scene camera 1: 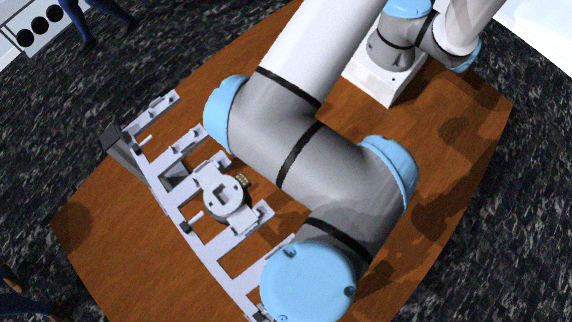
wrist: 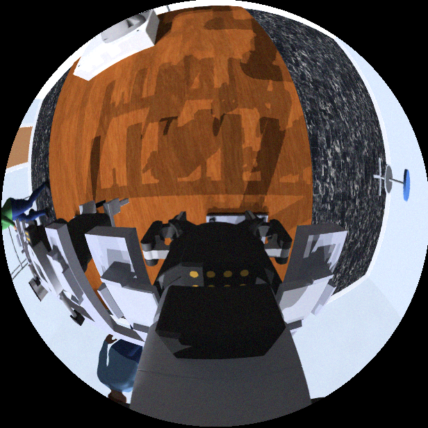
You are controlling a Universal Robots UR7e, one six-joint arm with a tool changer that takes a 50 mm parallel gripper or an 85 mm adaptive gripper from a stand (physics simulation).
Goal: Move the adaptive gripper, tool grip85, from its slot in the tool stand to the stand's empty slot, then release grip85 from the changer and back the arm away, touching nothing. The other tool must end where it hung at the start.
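Where they show: arm's base, link origin: [scene camera 1: 390,52].
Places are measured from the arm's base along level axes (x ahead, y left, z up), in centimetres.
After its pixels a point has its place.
The adaptive gripper grip85 [wrist: 216,220], black with splayed finger linkages, is open at the arm's end in the wrist view. It stands between two pale prongs of the tool stand [scene camera 1: 215,250] {x 69.2, y 6.7, z 17.6 cm} [wrist: 320,245], at its lower end slot. Its seating height and the changer's lock state cannot be told. In scene camera 1 the wrist joint [scene camera 1: 307,282] {x 64.0, y 19.4, z 41.6 cm} hides the gripper. The other tool [scene camera 1: 225,197] {x 61.8, y 2.2, z 18.2 cm} [wrist: 90,235] hangs in the middle slot, its round changer plate facing up, to the left in the wrist view. The stand's upper-left slot holds no tool.
White pegs [scene camera 1: 146,141] {x 65.1, y -16.4, z 18.8 cm} [scene camera 1: 196,217] {x 67.4, y 1.2, z 18.9 cm} stick out at the upper-left and middle slots. The arm's forearm [scene camera 1: 270,110] {x 54.9, y 7.4, z 40.4 cm} passes above the stand's prong side. A white robot base [scene camera 1: 372,82] {x 10.9, y 1.1, z -4.3 cm} [wrist: 117,55] stands at the back of the wooden table [scene camera 1: 115,250] {x 94.7, y -21.4, z -10.6 cm} [wrist: 200,60]. Dark shadows cross the wood.
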